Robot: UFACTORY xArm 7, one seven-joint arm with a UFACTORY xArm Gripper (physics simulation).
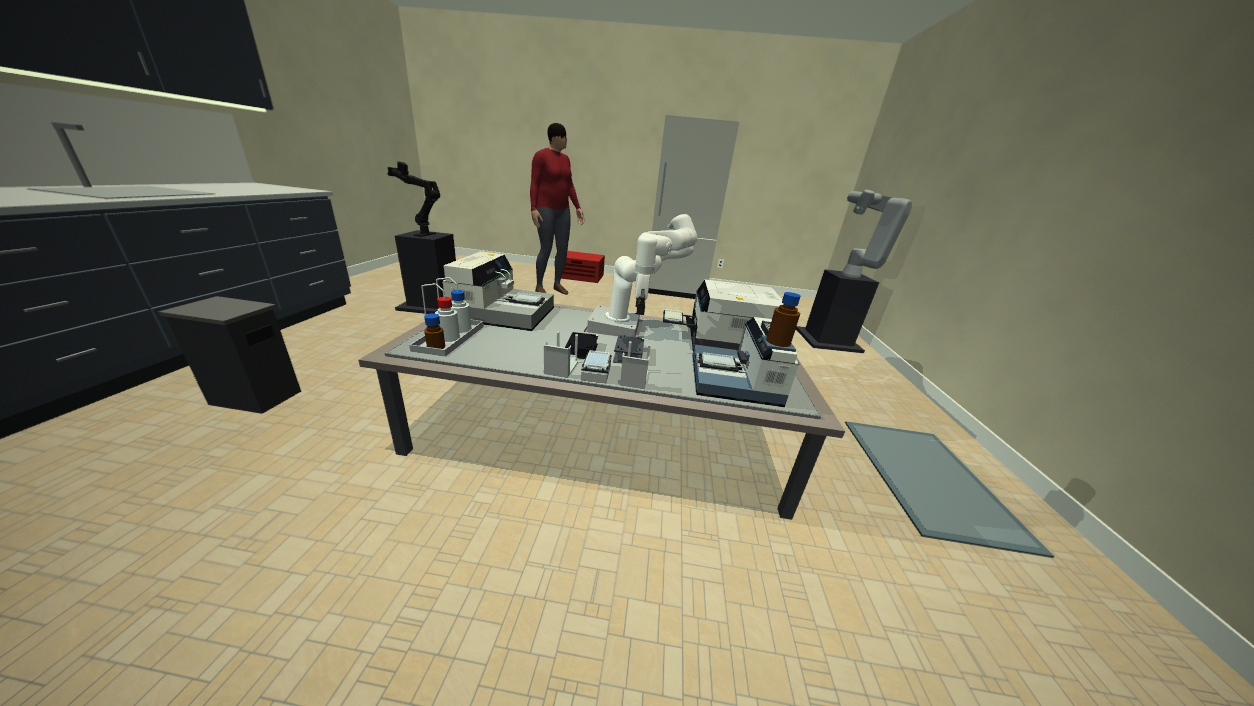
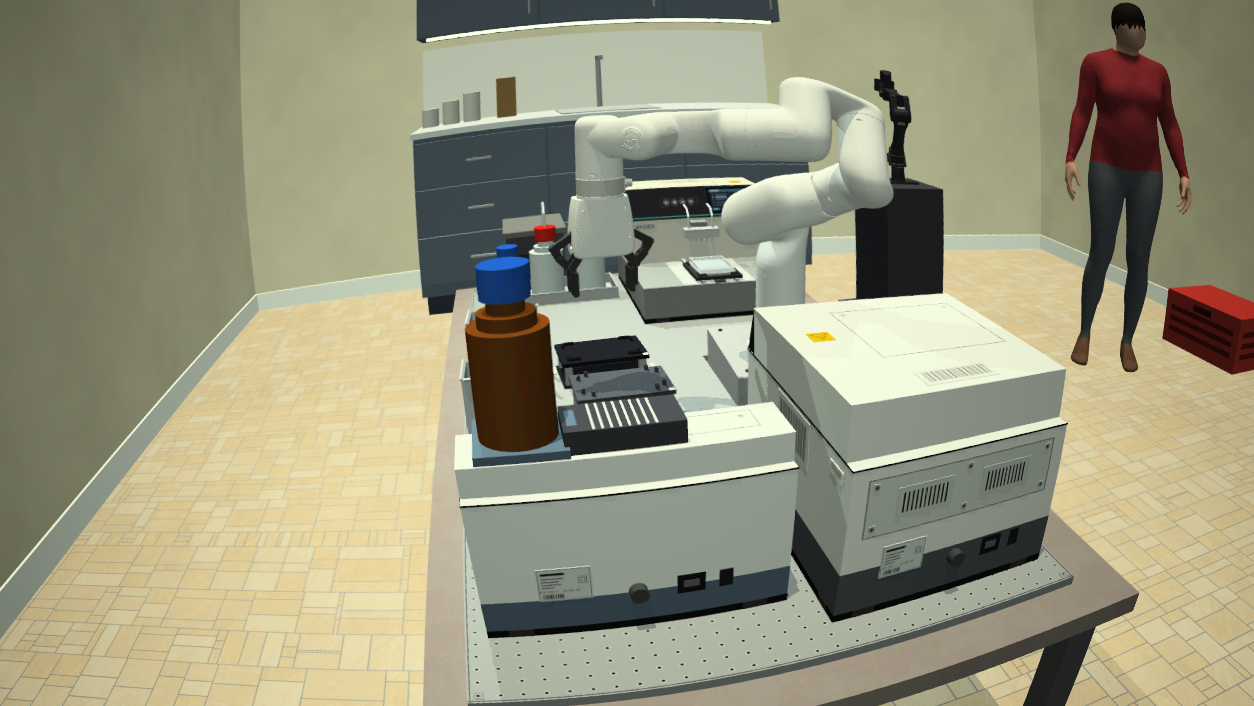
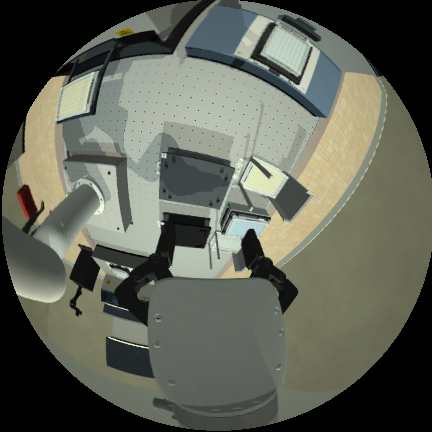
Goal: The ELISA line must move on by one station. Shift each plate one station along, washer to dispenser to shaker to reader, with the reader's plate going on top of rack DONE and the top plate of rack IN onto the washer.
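Frame: origin at the arm's base, x left, y up, z ahead, level; metres.
Where they show: gripper, between the fingertips: (image 1: 639,310) (image 2: 603,292) (image 3: 210,233); arm's base, origin of its link: (image 1: 617,317) (image 3: 90,195).
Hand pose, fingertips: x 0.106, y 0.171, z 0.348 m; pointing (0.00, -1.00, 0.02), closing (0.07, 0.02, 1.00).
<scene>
Things, the pixels of their centre, and the offset from my fingertips. "pt": a spot on its surface instead.
- washer, middle of its body: (image 2: 699,241) (image 1: 503,288) (image 3: 125,286) dx -0.710, dy -0.090, dz -0.376 m
- blue-based dispenser, middle of its body: (image 2: 608,410) (image 1: 744,333) dx +0.424, dy -0.020, dz +0.078 m
- blue plate, middle of its body: (image 3: 246,228) (image 1: 597,359) dx -0.147, dy -0.164, dz +0.162 m
- reader, middle of its body: (image 2: 900,433) (image 1: 735,318) dx +0.482, dy -0.090, dz -0.296 m
- rack, a spot on its surface: (image 3: 291,196) (image 1: 635,370) pt dx +0.006, dy -0.151, dz +0.237 m
- dark pegged platform, middle of its body: (image 2: 628,395) (image 3: 189,178) (image 1: 629,347) dx -0.025, dy -0.191, dz -0.037 m
- brown bottle, a spot on its surface: (image 2: 511,385) pt dx +0.558, dy +0.075, dz +0.195 m
My gripper (image 1: 640,306) (image 2: 603,287) (image 3: 210,233) is open and empty, high above the table. The washer (image 1: 478,282) (image 2: 693,302) holds a plate (image 1: 526,299) (image 2: 712,265) (image 3: 120,271). The blue-based dispenser (image 1: 741,383) (image 2: 627,534) holds a pale plate (image 1: 719,360) (image 3: 286,49). A blue plate (image 1: 597,360) (image 3: 245,225) sits on a small device, apparently the shaker, between two racks. The reader (image 1: 737,302) (image 2: 912,350) has a yellow plate (image 1: 673,315) (image 3: 78,96) outside it. One rack (image 1: 634,371) (image 3: 291,196) holds a yellow plate (image 3: 262,177); the other rack (image 1: 557,360) appears to hold a pale plate (image 3: 227,243). Rack labels are unreadable.
A dark pegged platform (image 2: 623,383) (image 3: 195,180) and a black stand (image 2: 601,350) (image 3: 187,235) are mid-table. A brown bottle (image 1: 785,324) (image 2: 511,385) stands tall on the dispenser. Capped bottles (image 1: 450,322) (image 2: 544,263) stand by the washer. A person (image 1: 552,184) (image 2: 1125,114) stands behind the table.
</scene>
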